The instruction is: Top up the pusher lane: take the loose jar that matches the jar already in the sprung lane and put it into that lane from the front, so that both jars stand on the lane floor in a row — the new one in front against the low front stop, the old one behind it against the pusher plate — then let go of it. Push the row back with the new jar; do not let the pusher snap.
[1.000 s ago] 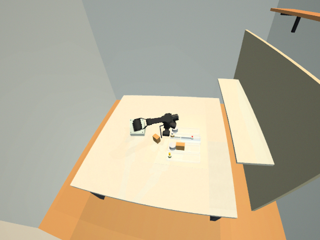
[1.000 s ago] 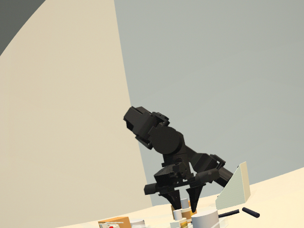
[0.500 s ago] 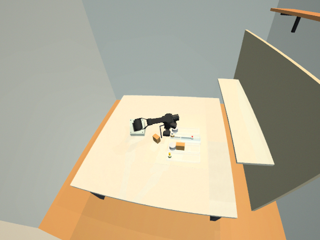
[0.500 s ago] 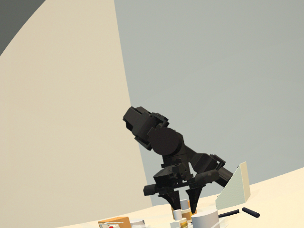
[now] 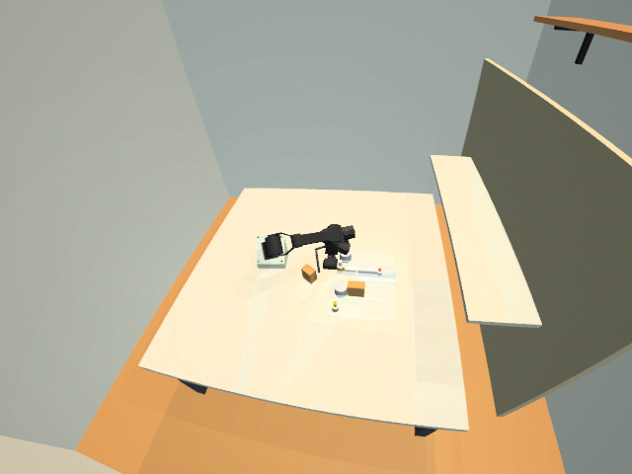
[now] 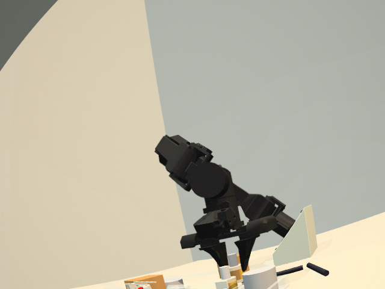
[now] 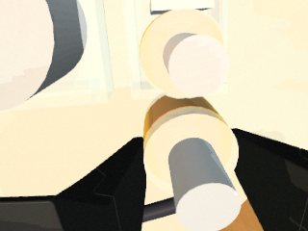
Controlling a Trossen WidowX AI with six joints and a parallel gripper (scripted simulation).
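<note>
Right now the sprung lane is 180 mm ahead of my gripper tip, 20 mm to the right of it and 30 mm below it. From my gripper tip the other things lie so: red mark: 220 mm ahead, 20 mm to the right, 20 mm above; then pusher plate: 150 mm ahead, 20 mm to the right; then shelf unit: 550 mm ahead, 50 mm to the left, 320 mm above.
</note>
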